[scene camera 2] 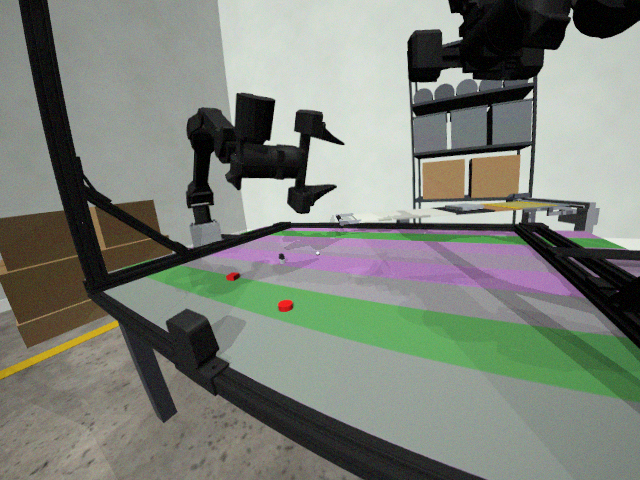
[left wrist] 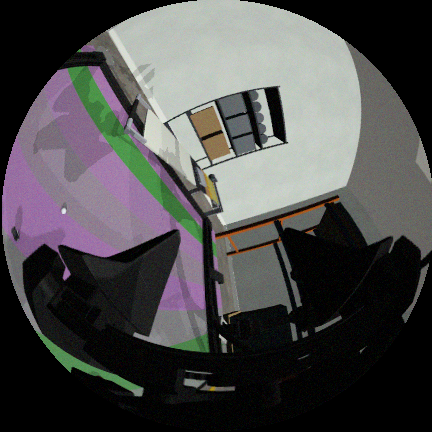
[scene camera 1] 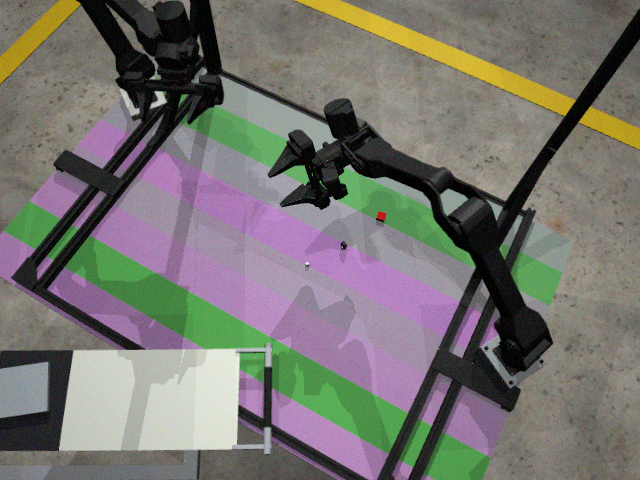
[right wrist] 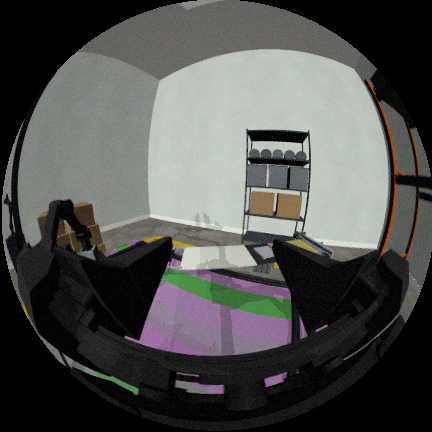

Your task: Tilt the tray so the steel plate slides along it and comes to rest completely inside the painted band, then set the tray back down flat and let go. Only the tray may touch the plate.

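A long white tray (scene camera 1: pixel 149 400) (scene camera 2: pixel 372 216) (left wrist: pixel 155 131) (right wrist: pixel 195 258) stands past the table's edge, cut off at the lower left in scene camera 1. Its near handle bar (scene camera 1: pixel 267 384) overhangs the table's edge. The grey plate (scene camera 1: pixel 23 390) (scene camera 2: pixel 465 207) (right wrist: pixel 265 251) lies on a dark stretch of it. A yellow band (scene camera 2: pixel 519 205) (right wrist: pixel 309 245) lies beyond the plate. My left gripper (scene camera 1: pixel 275 190) (scene camera 2: pixel 339 165) (left wrist: pixel 232 234) is open and empty, high over the table. My right gripper (scene camera 1: pixel 165 118) (right wrist: pixel 223 243) is open and empty, apart from the tray.
A red block (scene camera 1: pixel 381 216) (scene camera 2: pixel 233 276), a red disc (scene camera 2: pixel 285 305), a small black piece (scene camera 1: pixel 343 245) (scene camera 2: pixel 281 257) and a tiny white ball (scene camera 1: pixel 307 264) (scene camera 2: pixel 317 253) lie on the striped table. Black frame rails and posts border it. A shelf rack (scene camera 2: pixel 534 129) stands behind.
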